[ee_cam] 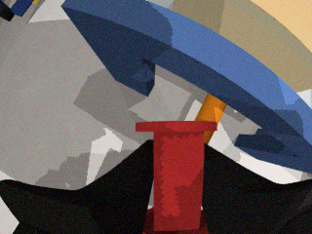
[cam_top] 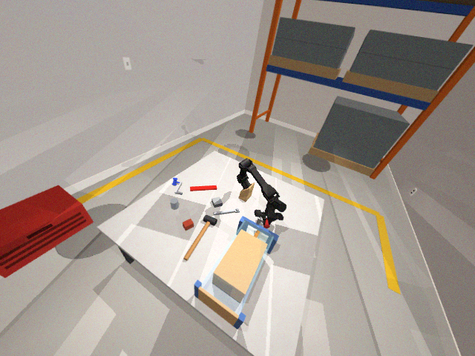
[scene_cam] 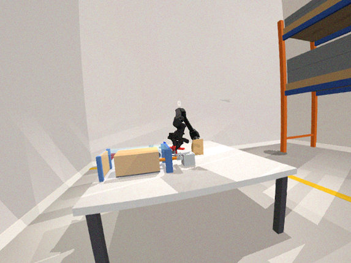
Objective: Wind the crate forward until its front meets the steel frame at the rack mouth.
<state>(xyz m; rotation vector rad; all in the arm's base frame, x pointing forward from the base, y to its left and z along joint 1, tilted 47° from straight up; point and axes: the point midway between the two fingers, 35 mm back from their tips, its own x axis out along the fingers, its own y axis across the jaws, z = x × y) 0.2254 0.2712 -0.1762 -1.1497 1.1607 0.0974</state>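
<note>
Right now my gripper tip is 50 mm past the red-knobbed winch handle, 30 mm above it and 20 mm to the left of it. From my gripper tip the other things lie so: grey hand winch 120 mm behind, 100 mm below, 60 mm to the right; then red knob 10 mm to the right, 10 mm behind; then frame 50 mm ahead, 20 mm to the right, 20 mm below.
</note>
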